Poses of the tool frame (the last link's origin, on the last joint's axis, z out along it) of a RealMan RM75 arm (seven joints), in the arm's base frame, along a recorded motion.
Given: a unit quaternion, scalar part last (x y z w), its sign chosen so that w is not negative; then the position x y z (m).
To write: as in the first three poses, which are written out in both.
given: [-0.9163 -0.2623 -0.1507 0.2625 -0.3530 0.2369 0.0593]
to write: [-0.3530 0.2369 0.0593 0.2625 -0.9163 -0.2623 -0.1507]
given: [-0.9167 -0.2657 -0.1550 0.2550 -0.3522 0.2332 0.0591]
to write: [-0.3522 0.2332 0.0591 0.2550 -0.9167 -0.2657 -0.1550]
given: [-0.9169 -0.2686 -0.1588 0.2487 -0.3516 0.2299 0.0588]
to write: [-0.3516 0.2299 0.0588 0.2487 -0.9169 -0.2686 -0.1588]
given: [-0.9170 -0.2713 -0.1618 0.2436 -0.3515 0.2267 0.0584]
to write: [-0.3515 0.2267 0.0584 0.2436 -0.9170 -0.2713 -0.1618]
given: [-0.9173 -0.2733 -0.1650 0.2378 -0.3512 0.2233 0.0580]
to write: [-0.3512 0.2233 0.0580 0.2378 -0.9173 -0.2733 -0.1650]
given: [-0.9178 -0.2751 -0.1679 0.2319 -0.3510 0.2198 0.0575]
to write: [-0.3510 0.2198 0.0575 0.2319 -0.9178 -0.2751 -0.1679]
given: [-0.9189 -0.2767 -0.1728 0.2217 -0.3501 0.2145 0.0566]
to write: [-0.3501 0.2145 0.0566 0.2217 -0.9189 -0.2767 -0.1728]
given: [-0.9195 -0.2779 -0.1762 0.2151 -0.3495 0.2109 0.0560]
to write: [-0.3495 0.2109 0.0560 0.2151 -0.9195 -0.2779 -0.1762]
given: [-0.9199 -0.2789 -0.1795 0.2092 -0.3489 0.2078 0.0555]
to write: [-0.3489 0.2078 0.0555 0.2092 -0.9199 -0.2789 -0.1795]
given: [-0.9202 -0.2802 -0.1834 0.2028 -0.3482 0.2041 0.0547]
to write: [-0.3482 0.2041 0.0547 0.2028 -0.9202 -0.2802 -0.1834]
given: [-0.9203 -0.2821 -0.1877 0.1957 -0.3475 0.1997 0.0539]
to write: [-0.3475 0.1997 0.0539 0.1957 -0.9203 -0.2821 -0.1877]
